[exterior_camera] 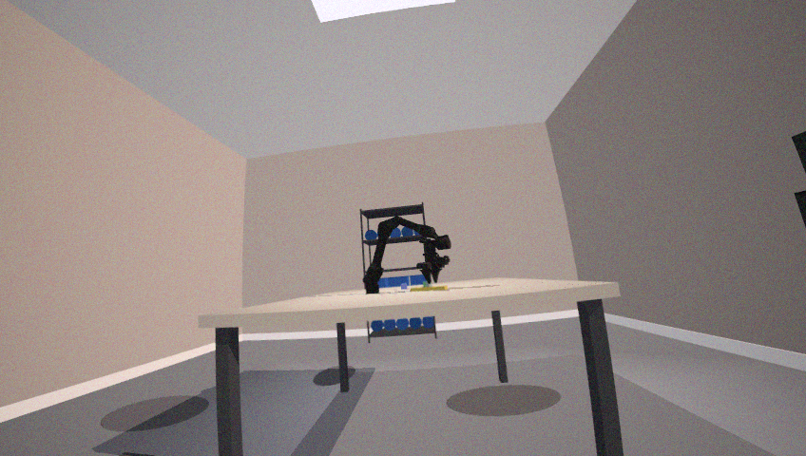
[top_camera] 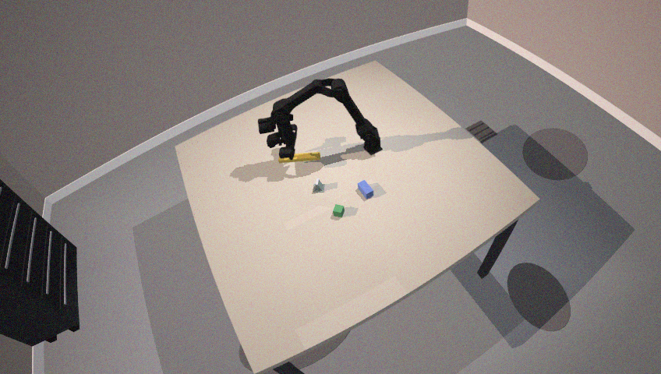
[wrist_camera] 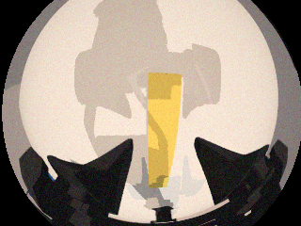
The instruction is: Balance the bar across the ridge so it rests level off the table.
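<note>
The yellow bar is 20 mm below my gripper tip, 20 mm behind it and 10 mm to the left of it. From my gripper tip the other things lie so: green cube 370 mm to the left, 30 mm behind, 20 mm below; then blue block 340 mm to the left, 170 mm behind, 20 mm below.
</note>
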